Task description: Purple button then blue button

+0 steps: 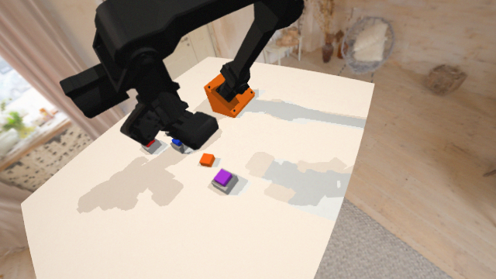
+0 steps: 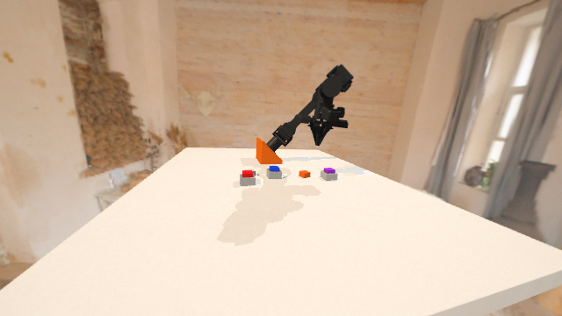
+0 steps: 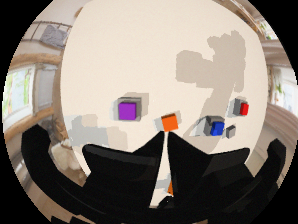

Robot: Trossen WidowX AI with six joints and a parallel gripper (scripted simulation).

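Right now my gripper tip is 4 cm past the blue button, 15 cm to the left of it and 10 cm above it. Also, from my gripper tip: red button (1 cm ahead, 25 cm to the right, 10 cm below); purple button (6 cm to the left, 10 cm below); small orange block (3 cm behind, 2 cm to the right, 12 cm below).
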